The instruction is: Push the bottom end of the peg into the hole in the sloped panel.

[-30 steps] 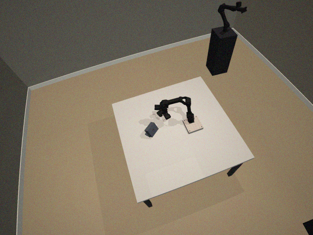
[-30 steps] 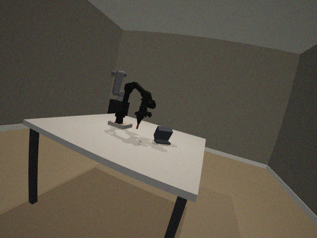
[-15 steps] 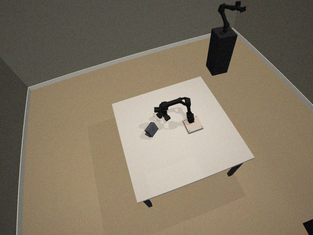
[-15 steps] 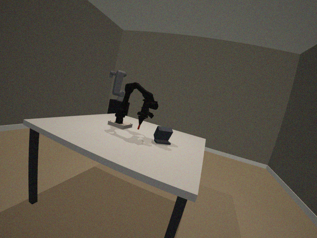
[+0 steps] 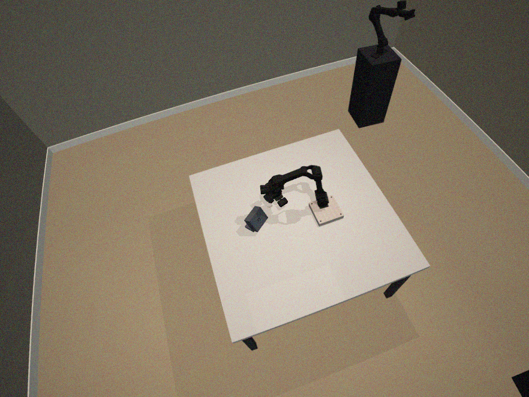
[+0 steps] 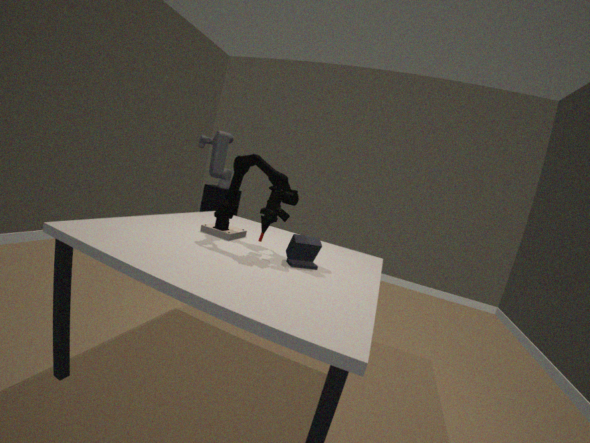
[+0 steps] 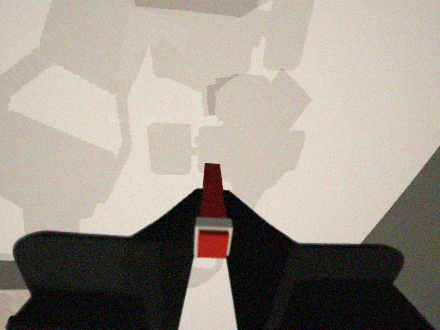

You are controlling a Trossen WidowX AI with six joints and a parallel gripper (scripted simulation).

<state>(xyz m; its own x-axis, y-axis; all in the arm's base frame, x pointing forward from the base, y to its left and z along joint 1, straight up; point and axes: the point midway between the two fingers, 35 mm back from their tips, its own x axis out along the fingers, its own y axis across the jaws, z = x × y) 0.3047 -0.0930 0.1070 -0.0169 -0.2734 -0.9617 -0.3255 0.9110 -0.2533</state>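
Right now the sloped panel is 170 mm ahead of my gripper tip, 100 mm to the left of it and 40 mm below it. Round my gripper tip: red square-sided peg (20 mm above).
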